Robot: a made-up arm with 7 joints. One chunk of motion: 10 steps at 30 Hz.
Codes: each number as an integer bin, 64 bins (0 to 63) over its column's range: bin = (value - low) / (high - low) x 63, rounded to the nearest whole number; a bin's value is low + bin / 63 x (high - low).
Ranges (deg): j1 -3.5..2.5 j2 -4..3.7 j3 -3.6..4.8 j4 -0.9..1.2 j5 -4..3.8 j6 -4.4..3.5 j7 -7.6..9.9
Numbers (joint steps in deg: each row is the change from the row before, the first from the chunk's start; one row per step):
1: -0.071 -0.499 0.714 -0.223 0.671 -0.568 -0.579
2: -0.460 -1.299 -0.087 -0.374 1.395 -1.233 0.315
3: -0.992 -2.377 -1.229 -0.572 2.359 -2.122 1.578
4: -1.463 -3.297 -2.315 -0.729 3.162 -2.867 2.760
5: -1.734 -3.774 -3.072 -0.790 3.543 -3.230 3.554
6: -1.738 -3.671 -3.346 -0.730 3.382 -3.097 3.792
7: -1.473 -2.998 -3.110 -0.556 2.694 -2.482 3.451
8: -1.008 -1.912 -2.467 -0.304 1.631 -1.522 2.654
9: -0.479 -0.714 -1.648 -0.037 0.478 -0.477 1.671
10: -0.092 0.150 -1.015 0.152 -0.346 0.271 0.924
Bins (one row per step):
1: 36 29 32 20 38 31 25
2: 32 22 26 16 44 25 28
3: 26 13 18 10 51 18 33
4: 21 6 10 5 58 12 37
5: 19 2 4 3 61 9 40
6: 19 3 2 5 60 10 41
7: 21 8 4 10 54 15 40
8: 26 17 8 18 45 23 37
9: 32 27 15 26 36 31 33
10: 36 34 19 32 30 37 31

